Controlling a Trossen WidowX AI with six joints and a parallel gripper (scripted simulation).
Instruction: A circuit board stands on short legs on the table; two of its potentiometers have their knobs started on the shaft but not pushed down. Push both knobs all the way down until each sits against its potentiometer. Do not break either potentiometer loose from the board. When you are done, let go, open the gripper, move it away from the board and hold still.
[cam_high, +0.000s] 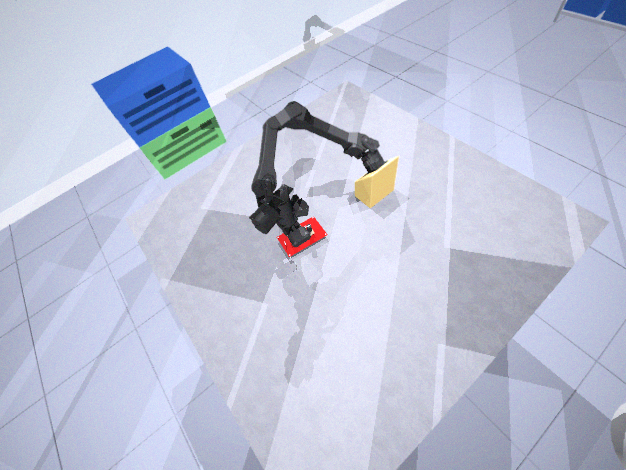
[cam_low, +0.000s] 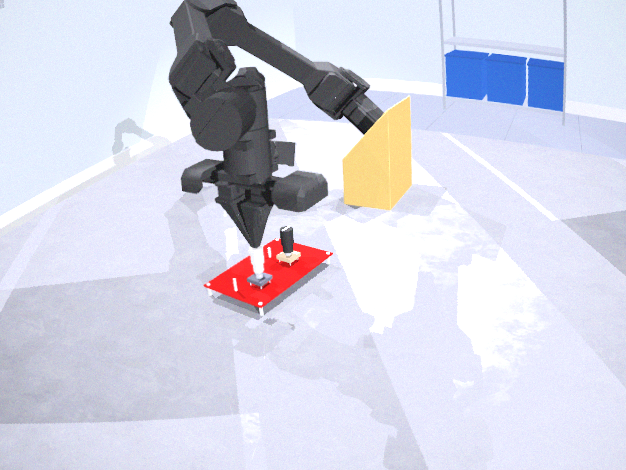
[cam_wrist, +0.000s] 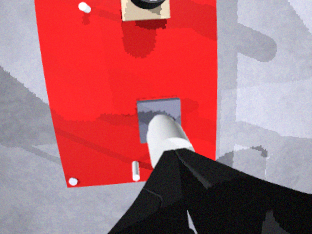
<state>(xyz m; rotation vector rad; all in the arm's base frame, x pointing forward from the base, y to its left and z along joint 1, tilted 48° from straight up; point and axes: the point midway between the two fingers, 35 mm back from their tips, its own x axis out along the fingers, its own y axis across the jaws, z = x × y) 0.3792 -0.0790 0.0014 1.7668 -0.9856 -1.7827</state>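
The potentiometer is 70 mm behind my gripper tip, 10 mm to the left of it and 30 mm below it.
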